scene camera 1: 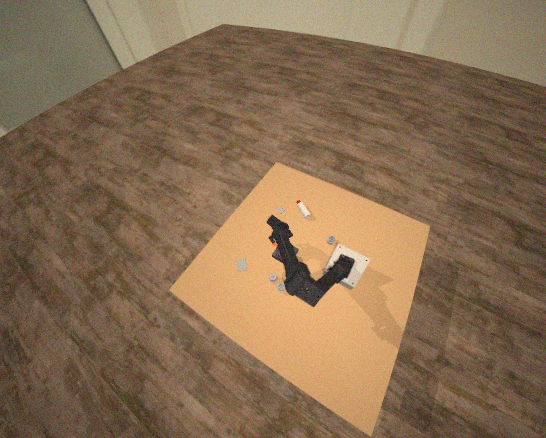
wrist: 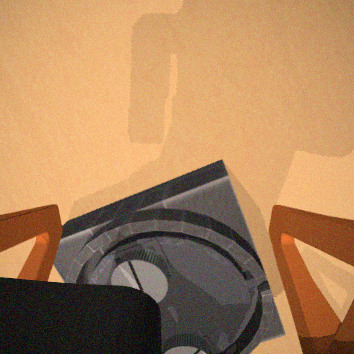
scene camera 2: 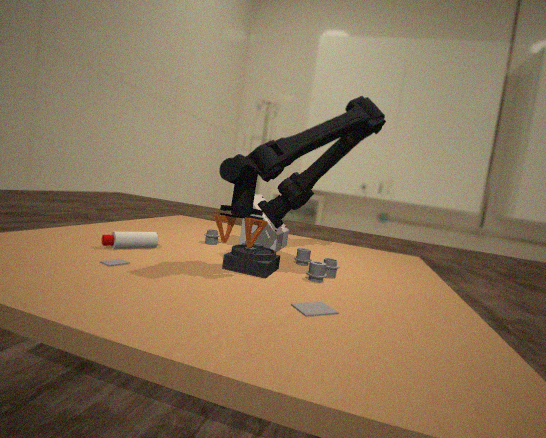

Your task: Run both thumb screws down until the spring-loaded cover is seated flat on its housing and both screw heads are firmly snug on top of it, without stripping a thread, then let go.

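Places are measured from the arm's base along level axes (x left, y ahead, z down), in millimetres.
Pixels of known places: gripper, fingertip midpoint: [wrist: 164, 218] [scene camera 2: 236, 245]; arm's base, origin of the base link: [scene camera 1: 344, 265] [scene camera 2: 269, 215].
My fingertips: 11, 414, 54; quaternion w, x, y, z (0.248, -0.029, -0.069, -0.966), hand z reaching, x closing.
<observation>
Ahead of a thing's pixels: the offset from my fingertips to its top centre, as dx, dy, dz. "spot": to the spot under its first point.
The dark square housing {+35, -61, +16} [scene camera 1: 278, 256] [scene camera 2: 251, 262] [wrist: 215, 197] stands on the mat. The round dark grey cover {+35, -61, +18} [wrist: 215, 270] lies inside its raised ring. One thumb screw {+33, -29, +7} [wrist: 147, 281] with a pale slotted head and knurled rim stands on the cover, partly behind the black part of the wrist. The second thumb screw {spot: +33, -83, +6} [wrist: 184, 349] is cut off by the bottom edge of the wrist view. How far the cover is raised cannot be told. My gripper [scene camera 1: 273, 242] [scene camera 2: 237, 243] [wrist: 164, 218] is wide open and empty, above the housing, its orange fingers apart from both screws.
Several grey flanged cylinders {+217, -70, +23} [scene camera 1: 273, 277] [scene camera 2: 316, 271] stand near the housing, another {-187, -291, +23} [scene camera 1: 331, 240] [scene camera 2: 212, 237] by the arm's white base [scene camera 1: 361, 267]. A white tube with a red end {-332, -20, +22} [scene camera 1: 304, 210] [scene camera 2: 135, 240] and two flat grey plates {+232, +153, +69} [scene camera 1: 242, 265] [scene camera 2: 315, 309] lie farther out.
</observation>
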